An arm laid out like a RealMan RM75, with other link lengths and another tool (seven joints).
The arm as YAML. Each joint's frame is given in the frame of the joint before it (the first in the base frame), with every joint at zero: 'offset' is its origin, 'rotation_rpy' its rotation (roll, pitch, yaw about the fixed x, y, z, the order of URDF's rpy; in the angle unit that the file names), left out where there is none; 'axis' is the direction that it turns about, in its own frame. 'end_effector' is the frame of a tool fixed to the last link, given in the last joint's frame.
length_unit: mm
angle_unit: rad
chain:
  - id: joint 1
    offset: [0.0, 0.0, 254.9]
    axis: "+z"
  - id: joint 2
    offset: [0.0, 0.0, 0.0]
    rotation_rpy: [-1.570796, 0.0, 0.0]
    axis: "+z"
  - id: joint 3
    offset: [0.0, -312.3, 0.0]
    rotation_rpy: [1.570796, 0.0, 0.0]
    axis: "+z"
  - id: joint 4
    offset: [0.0, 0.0, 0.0]
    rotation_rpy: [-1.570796, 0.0, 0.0]
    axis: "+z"
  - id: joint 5
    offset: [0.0, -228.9, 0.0]
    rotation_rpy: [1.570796, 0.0, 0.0]
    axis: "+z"
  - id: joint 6
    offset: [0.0, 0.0, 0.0]
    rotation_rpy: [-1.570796, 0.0, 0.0]
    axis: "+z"
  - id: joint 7
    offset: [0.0, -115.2, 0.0]
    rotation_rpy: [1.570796, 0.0, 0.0]
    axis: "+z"
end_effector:
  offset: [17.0, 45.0, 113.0]
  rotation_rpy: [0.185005, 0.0, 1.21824]
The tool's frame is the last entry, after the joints.
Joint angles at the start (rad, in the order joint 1, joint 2, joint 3, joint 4, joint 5, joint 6, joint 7):
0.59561 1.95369 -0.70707 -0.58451 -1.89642 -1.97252 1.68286
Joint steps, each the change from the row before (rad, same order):
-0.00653 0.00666 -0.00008 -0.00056 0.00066 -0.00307 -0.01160
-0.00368 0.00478 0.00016 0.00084 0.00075 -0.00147 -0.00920
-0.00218 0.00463 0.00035 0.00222 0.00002 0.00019 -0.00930
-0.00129 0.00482 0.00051 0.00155 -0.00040 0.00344 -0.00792
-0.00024 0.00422 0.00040 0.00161 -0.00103 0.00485 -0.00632
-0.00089 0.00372 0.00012 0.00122 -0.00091 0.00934 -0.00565
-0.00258 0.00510 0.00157 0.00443 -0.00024 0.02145 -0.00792
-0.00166 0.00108 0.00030 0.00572 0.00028 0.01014 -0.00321
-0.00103 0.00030 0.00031 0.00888 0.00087 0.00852 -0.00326
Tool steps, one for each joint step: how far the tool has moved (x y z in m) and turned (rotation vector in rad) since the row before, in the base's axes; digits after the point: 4 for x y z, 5 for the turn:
0.0007 -0.0031 -0.0023 0.00194 0.00683 0.00474
0.0002 -0.0019 -0.0018 0.00207 0.00554 0.00384
-0.0001 -0.0014 -0.0021 0.00227 0.00488 0.00351
-0.0002 -0.0005 -0.0024 0.00387 0.00300 0.00177
-0.0003 0.0000 -0.0023 0.00367 0.00132 0.00074
0.0002 0.0009 -0.0026 0.00666 -0.00142 -0.00264
0.0011 0.0027 -0.0043 0.01494 -0.00324 -0.01195
0.0010 0.0010 -0.0019 0.00498 -0.00084 -0.00847
0.0008 0.0007 -0.0017 0.00266 0.00124 -0.00874

